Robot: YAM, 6 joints.
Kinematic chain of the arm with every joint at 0, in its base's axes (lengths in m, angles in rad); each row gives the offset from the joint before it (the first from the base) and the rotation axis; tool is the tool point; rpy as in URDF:
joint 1: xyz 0 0 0.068 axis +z
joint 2: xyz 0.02 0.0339 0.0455 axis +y
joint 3: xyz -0.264 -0.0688 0 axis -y
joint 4: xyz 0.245 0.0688 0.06 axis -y
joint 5: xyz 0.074 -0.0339 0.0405 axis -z
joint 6: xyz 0.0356 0 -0.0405 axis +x
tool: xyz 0 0 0 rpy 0 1.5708 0
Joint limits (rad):
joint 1: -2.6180..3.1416
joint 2: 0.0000..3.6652
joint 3: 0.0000..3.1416
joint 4: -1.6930..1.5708
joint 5: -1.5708..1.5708
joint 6: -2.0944..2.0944
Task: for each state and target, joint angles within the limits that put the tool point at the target. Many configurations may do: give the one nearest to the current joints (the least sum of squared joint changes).
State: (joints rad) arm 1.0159 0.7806 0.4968 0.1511 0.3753 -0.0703
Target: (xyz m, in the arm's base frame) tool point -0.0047 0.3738 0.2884
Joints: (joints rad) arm 1.6093 1.5880 1.0794 0.3023 0.2762 -0.0703
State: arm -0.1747 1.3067 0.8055 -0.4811 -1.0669 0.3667
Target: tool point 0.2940 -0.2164 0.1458
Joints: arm -0.7146 1.9030 1.1037 -0.2869 -0.9624 0.3667
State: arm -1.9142 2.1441 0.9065 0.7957 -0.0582 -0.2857
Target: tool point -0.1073 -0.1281 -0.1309
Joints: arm -2.2648 2.7619 0.5543 0.6310 0.0154 -0.2857
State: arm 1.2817 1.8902 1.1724 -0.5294 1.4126 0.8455
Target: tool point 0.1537 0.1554 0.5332
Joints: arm 0.9531 1.2785 1.7362 -0.3964 1.4398 0.8455
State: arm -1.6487 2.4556 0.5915 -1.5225 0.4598 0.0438
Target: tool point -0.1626 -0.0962 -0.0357
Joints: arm -2.4997 2.6732 0.9968 -1.2857 0.6068 0.0438
